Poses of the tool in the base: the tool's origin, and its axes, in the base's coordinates. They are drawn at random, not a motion.
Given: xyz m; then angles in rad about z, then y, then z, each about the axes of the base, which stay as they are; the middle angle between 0 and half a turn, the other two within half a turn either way.
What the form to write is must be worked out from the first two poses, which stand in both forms.
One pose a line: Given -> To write
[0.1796, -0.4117, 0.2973, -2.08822, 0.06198, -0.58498] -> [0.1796, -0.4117, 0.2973, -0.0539, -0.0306, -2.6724]
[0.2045, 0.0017, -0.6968, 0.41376, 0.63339, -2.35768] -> [0.2045, 0.0017, -0.6968, 0.2871, 0.5727, -1.8589]
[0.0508, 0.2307, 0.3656, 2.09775, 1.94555, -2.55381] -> [0.0508, 0.2307, 0.3656, 1.9979, -0.4870, -1.1929]
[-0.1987, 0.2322, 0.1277, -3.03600, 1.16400, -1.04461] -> [-0.1987, 0.2322, 0.1277, -0.2399, -1.1513, 2.3587]
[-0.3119, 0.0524, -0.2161, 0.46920, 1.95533, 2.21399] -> [-0.3119, 0.0524, -0.2161, 2.3008, 0.9734, -1.8614]
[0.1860, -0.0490, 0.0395, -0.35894, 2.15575, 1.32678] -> [0.1860, -0.0490, 0.0395, -2.6539, 0.8956, -1.2180]
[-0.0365, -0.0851, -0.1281, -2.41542, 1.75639, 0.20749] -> [-0.0365, -0.0851, -0.1281, -1.8464, -0.8255, -1.1584]
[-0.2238, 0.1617, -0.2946, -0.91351, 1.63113, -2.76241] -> [-0.2238, 0.1617, -0.2946, -1.6470, 0.6559, 1.9035]
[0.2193, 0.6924, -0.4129, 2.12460, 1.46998, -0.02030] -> [0.2193, 0.6924, -0.4129, 1.4524, -0.5507, 1.6127]
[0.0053, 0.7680, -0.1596, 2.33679, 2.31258, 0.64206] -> [0.0053, 0.7680, -0.1596, 2.4752, -0.5365, 1.6366]
